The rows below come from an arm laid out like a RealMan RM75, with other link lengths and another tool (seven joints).
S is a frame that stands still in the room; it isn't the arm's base.
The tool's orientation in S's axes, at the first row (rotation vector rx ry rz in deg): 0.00 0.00 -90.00
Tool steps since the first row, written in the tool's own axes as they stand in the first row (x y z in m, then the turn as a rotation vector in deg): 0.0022 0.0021 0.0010 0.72 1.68 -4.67; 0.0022 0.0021 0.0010 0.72 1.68 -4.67; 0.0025 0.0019 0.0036 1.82 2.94 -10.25; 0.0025 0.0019 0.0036 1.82 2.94 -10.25; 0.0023 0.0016 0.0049 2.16 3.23 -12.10; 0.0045 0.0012 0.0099 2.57 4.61 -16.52; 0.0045 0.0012 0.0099 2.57 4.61 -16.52; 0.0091 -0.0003 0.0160 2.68 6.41 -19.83; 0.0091 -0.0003 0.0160 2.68 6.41 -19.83; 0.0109 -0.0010 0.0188 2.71 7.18 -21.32; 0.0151 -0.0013 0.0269 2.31 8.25 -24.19; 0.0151 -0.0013 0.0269 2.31 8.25 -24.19
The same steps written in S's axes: 0.0021 -0.0022 0.0010 1.68 -0.72 -4.67; 0.0021 -0.0022 0.0010 1.68 -0.72 -4.67; 0.0019 -0.0025 0.0036 2.94 -1.82 -10.25; 0.0019 -0.0025 0.0036 2.94 -1.82 -10.25; 0.0016 -0.0023 0.0049 3.23 -2.16 -12.10; 0.0012 -0.0045 0.0099 4.61 -2.57 -16.52; 0.0012 -0.0045 0.0099 4.61 -2.57 -16.52; -0.0003 -0.0091 0.0160 6.41 -2.68 -19.83; -0.0003 -0.0091 0.0160 6.41 -2.68 -19.83; -0.0010 -0.0109 0.0188 7.18 -2.71 -21.32; -0.0013 -0.0151 0.0269 8.25 -2.31 -24.19; -0.0013 -0.0151 0.0269 8.25 -2.31 -24.19
